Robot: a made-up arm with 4 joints.
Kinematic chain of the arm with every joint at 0, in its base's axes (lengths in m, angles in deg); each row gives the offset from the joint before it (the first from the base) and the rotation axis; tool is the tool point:
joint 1: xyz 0 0 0.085 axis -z
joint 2: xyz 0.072 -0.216 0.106 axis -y
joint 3: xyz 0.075 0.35 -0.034 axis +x
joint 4: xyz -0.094 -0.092 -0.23 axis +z
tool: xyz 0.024 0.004 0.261
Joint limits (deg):
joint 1: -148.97..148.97
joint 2: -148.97..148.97
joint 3: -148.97..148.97
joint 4: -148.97..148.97
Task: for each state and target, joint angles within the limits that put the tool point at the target. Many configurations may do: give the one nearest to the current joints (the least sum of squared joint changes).
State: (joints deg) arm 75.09 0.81 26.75 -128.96
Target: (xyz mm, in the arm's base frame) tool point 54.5 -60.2 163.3
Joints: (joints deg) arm 58.18 43.34 10.96 -85.85
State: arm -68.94 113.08 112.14 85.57
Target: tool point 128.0 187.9 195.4
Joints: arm -19.44 104.45 114.94 91.19
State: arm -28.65 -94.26 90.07 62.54
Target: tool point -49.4 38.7 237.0
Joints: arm -56.53 -125.95 54.68 20.55
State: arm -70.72 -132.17 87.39 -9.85
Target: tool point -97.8 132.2 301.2
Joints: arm -36.55 -148.97 125.02 -22.01
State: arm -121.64 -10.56 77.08 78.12
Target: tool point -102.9 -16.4 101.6
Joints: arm -110.79 -19.49 89.17 78.35
